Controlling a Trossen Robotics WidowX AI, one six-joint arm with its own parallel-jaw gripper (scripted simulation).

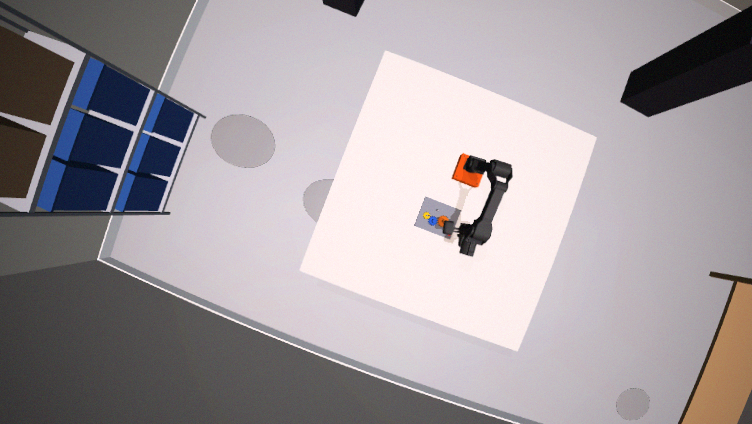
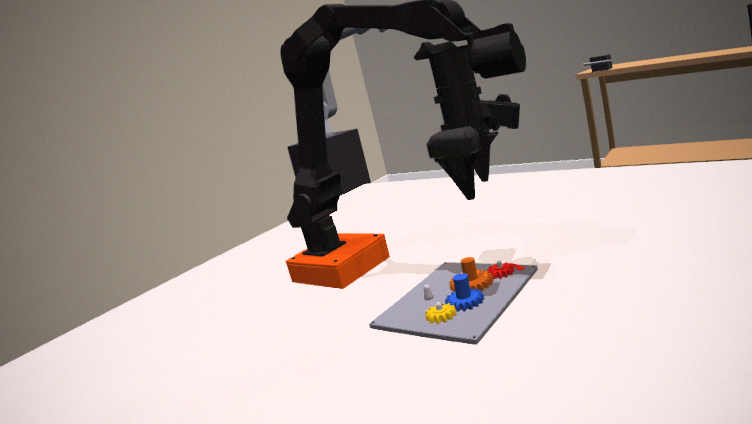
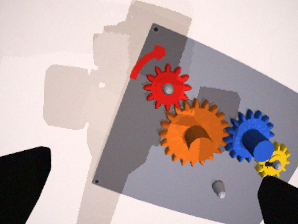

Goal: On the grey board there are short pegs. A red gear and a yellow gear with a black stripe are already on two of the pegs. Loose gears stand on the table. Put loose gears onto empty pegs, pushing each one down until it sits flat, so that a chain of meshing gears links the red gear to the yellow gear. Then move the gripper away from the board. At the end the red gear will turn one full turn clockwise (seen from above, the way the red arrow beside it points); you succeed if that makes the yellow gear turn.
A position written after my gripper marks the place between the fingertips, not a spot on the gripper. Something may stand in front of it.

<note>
My gripper [image 2: 478, 190] is open, holding nothing. Further things: an orange gear [image 3: 195, 133] and a blue gear [image 2: 464, 297].
The blue gear also shows in image 3 [image 3: 249, 137]. My gripper shows as well in image 3 [image 3: 160, 176].
</note>
